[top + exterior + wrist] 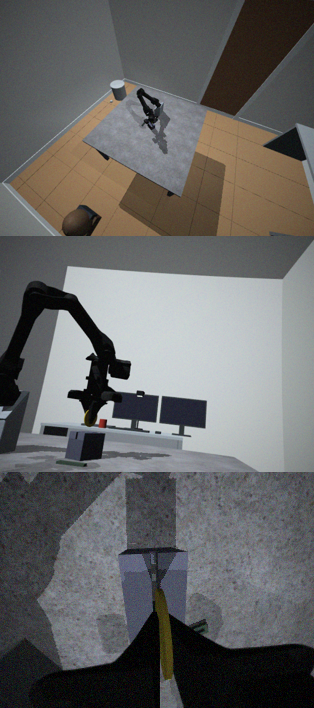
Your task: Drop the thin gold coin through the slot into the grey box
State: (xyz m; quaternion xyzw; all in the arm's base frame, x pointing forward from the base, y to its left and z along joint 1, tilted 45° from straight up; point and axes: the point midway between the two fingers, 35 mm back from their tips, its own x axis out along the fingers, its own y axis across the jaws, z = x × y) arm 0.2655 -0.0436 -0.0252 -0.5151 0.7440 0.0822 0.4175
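The coin lies 2 cm above my gripper tip.
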